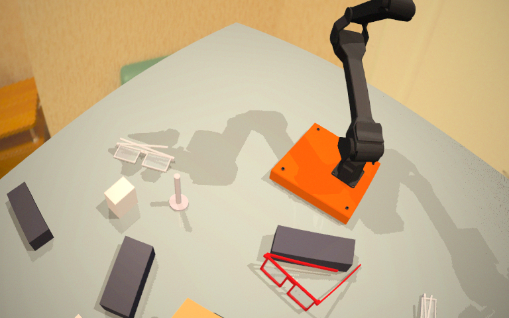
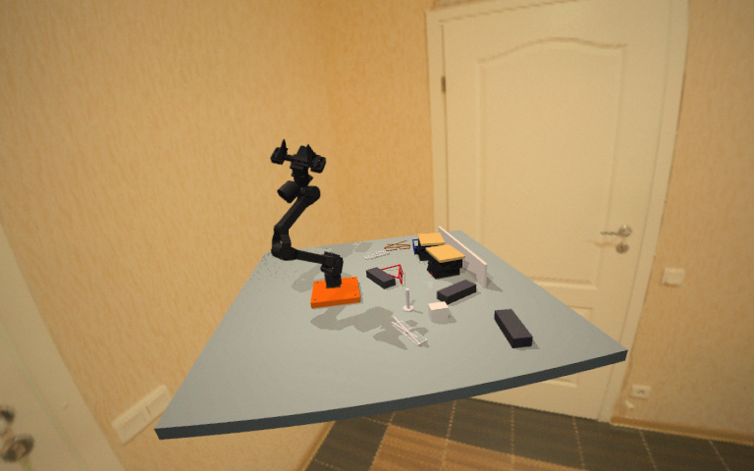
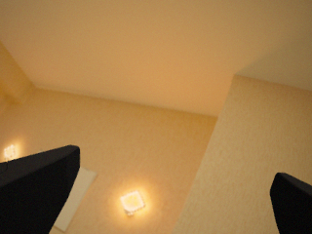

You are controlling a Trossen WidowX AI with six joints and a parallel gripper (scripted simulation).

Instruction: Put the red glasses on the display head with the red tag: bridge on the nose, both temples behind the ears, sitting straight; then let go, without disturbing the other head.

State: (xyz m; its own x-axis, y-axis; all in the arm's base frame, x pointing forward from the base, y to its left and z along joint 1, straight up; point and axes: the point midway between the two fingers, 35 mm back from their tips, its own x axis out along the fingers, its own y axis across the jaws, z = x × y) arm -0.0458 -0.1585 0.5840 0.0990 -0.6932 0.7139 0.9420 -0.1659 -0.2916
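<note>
My gripper tip is 330 mm short of the peg stand, 50 mm to the left of it and 610 mm above it. Round my gripper tip: white panel 660 mm ahead, 340 mm to the left, 580 mm below; then white cube 430 mm ahead, 130 mm to the right, 610 mm below; then tan-topped display head 530 mm ahead, 220 mm to the left, 580 mm below.
</note>
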